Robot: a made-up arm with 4 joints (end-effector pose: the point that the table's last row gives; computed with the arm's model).
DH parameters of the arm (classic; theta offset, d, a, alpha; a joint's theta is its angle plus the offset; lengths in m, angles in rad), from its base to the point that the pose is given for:
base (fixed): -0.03 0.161 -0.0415 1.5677
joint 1: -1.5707 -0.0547 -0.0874 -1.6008
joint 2: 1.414 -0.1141 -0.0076 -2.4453
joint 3: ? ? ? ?
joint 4: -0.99 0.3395 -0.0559 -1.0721
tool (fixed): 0.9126 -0.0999 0 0
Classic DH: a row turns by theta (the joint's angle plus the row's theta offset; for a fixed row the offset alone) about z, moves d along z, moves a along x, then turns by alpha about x.
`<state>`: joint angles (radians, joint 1 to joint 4).
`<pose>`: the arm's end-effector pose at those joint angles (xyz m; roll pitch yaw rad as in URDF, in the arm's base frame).
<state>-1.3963 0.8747 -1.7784 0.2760</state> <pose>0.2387 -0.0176 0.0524 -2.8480 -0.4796 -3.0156</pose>
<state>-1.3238 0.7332 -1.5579 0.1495</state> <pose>0.2697 0.0771 0.0860 -2.7643 -0.3927 -2.6561</pose>
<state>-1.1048 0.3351 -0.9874 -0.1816</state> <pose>0.1585 0.3004 0.1536 -2.2599 -0.3908 -1.8279</pose>
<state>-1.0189 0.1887 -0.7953 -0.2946</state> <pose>0.0750 0.3369 0.1479 -2.0512 -0.4936 -1.5859</pose>
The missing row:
joint 3: -1.504 -0.1126 -0.0096 -1.6087
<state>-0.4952 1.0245 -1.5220 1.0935</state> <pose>0.1746 -0.0467 0.3614 2.6089 0.9587 2.8424</pose>
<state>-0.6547 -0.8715 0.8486 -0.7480</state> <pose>-0.2633 -0.1819 0.1087 -2.3655 -0.6360 1.1276</pose>
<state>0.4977 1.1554 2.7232 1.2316</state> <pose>-0.0633 -0.0572 -0.0759 1.9006 -0.5069 1.5811</pose>
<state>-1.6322 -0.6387 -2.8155 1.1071</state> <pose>0.3020 -0.0595 0.1229 -2.6679 -0.2359 -2.8332</pose>
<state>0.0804 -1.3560 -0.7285 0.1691</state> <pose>0.0013 0.0745 -0.0403 1.0379 -1.3224 2.2998</pose>
